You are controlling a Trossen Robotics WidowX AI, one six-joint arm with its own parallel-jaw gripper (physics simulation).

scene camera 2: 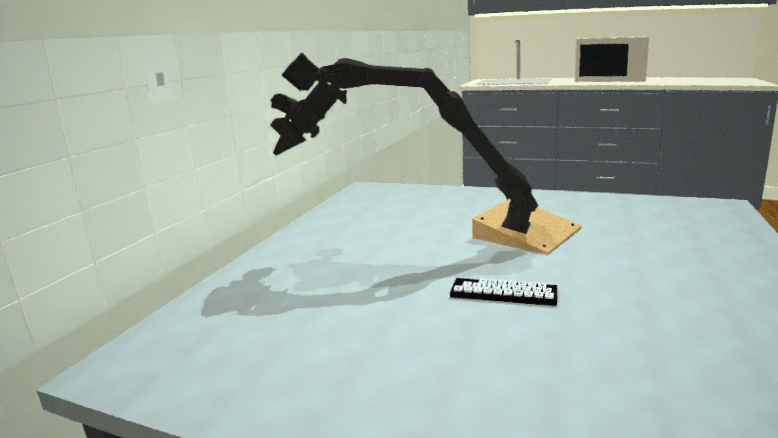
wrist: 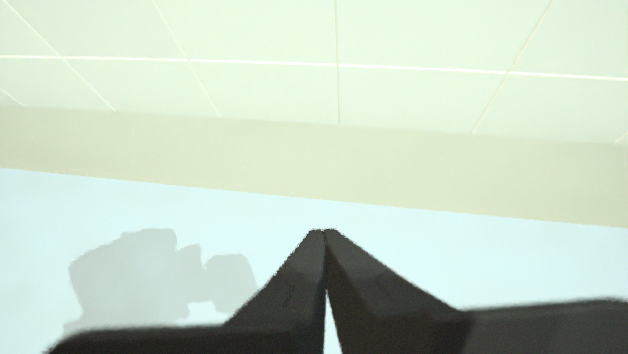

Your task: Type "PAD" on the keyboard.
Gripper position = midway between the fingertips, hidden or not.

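Note:
What I find here is my gripper (scene camera 2: 274, 154). The wrist view shows me that gripper too, and there it is my gripper (wrist: 322, 241).

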